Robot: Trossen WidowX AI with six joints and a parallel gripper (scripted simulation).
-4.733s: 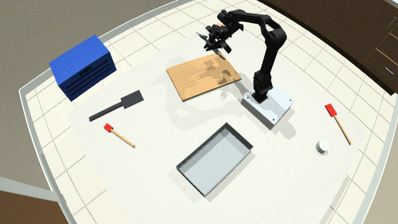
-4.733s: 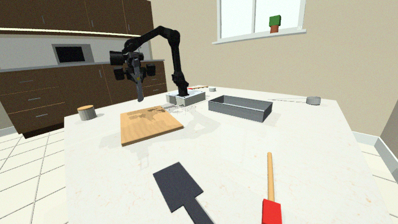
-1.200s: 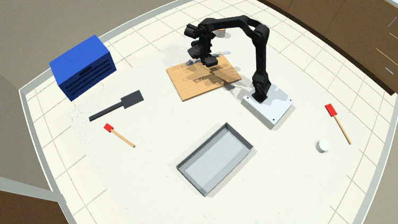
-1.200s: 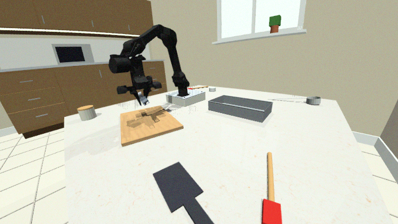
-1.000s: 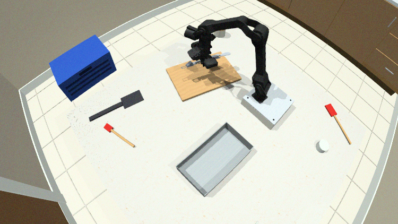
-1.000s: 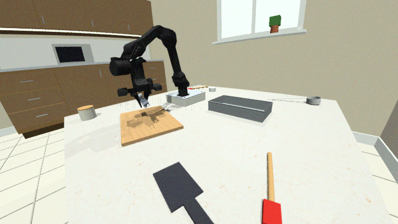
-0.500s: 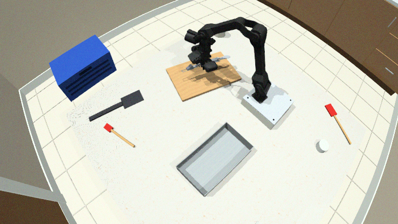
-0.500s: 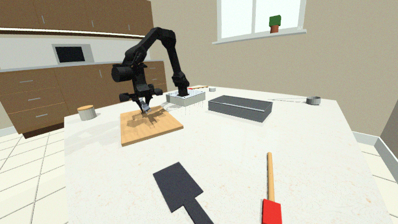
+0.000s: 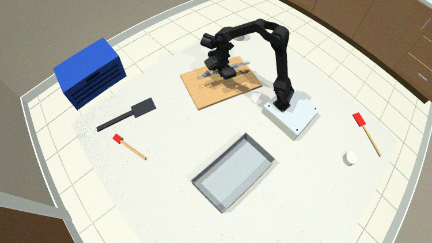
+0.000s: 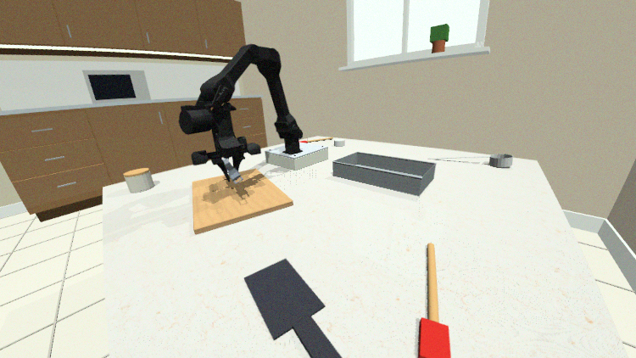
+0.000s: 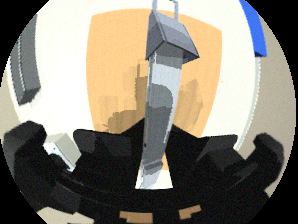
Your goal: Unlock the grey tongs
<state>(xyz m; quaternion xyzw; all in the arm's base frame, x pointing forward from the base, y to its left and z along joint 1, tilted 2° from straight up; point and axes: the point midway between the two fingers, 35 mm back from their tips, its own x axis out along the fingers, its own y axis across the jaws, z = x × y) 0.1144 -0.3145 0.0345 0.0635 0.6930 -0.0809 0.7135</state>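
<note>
My gripper tip is now 10 mm past the wooden board and 40 mm above it. From my gripper tip the other things lie so: cork-topped jar: 340 mm behind, 230 mm to the right, 10 mm below; then grey roasting tin: 260 mm ahead, 410 mm to the left, 20 mm below; then black spatula: 480 mm ahead, 110 mm to the right, 40 mm below.
</note>
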